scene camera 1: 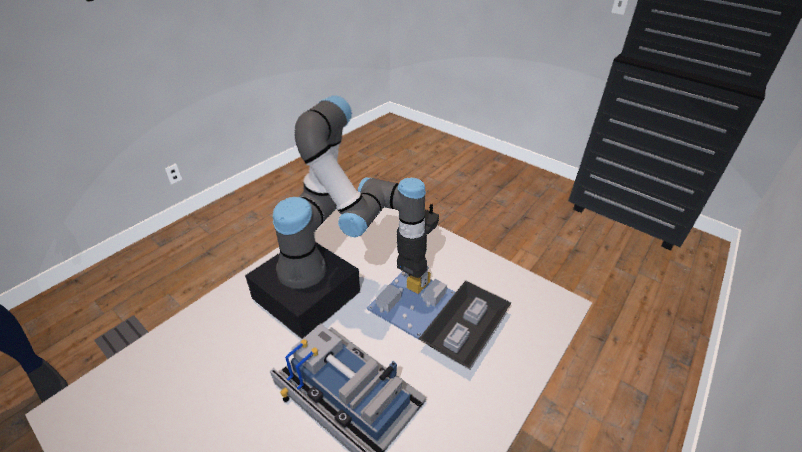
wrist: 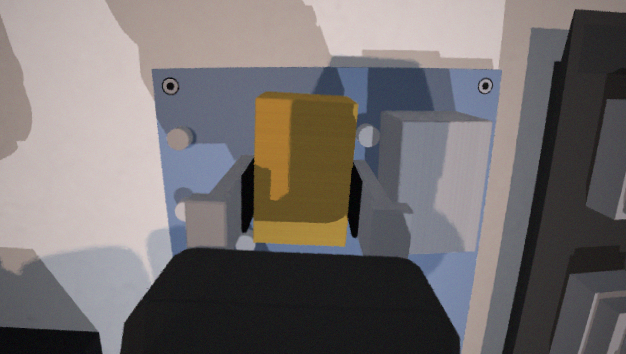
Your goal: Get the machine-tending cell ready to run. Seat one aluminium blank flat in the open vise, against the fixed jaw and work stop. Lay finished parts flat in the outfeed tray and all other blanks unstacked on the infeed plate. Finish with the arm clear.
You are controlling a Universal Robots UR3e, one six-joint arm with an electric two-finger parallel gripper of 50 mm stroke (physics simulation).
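Places are measured from the arm's base along level axes (x left, y back, z up), in millimetres.
Pixels of known places: gripper, fingertip midpoint: (scene camera 1: 417, 281) (wrist: 302, 181); arm's base, origin of the base link: (scene camera 1: 301, 270).
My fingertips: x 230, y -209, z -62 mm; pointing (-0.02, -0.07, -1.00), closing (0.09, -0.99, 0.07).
Note:
For each thing: its top centre in the pictures, then the offset to it from my fingertips.
- yellow block, middle of its top: (wrist: 305, 177) (scene camera 1: 419, 275) dx +7, dy +1, dz +18 mm
- blue infeed plate, middle of its top: (wrist: 331, 249) (scene camera 1: 412, 299) dx -43, dy -22, dz -23 mm
- vise, middle of its top: (scene camera 1: 345, 368) dx -346, dy -96, dz +68 mm
My gripper (scene camera 1: 417, 275) (wrist: 302, 181) is shut on a yellow block (scene camera 1: 416, 284) (wrist: 312, 145) and holds it low over the blue infeed plate (scene camera 1: 429, 321) (wrist: 212, 107); whether it touches the plate is unclear. A grey blank (scene camera 1: 435, 293) (wrist: 460, 185) stands on the plate to the right of the held block in the wrist view. Another grey blank (scene camera 1: 388, 298) is on the plate's near-base side in the scene view. The dark outfeed tray (scene camera 1: 456, 307) (wrist: 542, 215) holds two grey pocketed parts, one (scene camera 1: 476, 309) behind the other (scene camera 1: 456, 336). The vise (scene camera 1: 394, 418) is open, with no blank visible between its jaws.
White pegs, one (wrist: 179, 138) at the upper left, stand on the plate. The tray lies close beside the plate. The vise has blue hoses (scene camera 1: 299, 362) and a dark stop arm (scene camera 1: 388, 370). The robot's black base block (scene camera 1: 303, 311) stands left of the plate.

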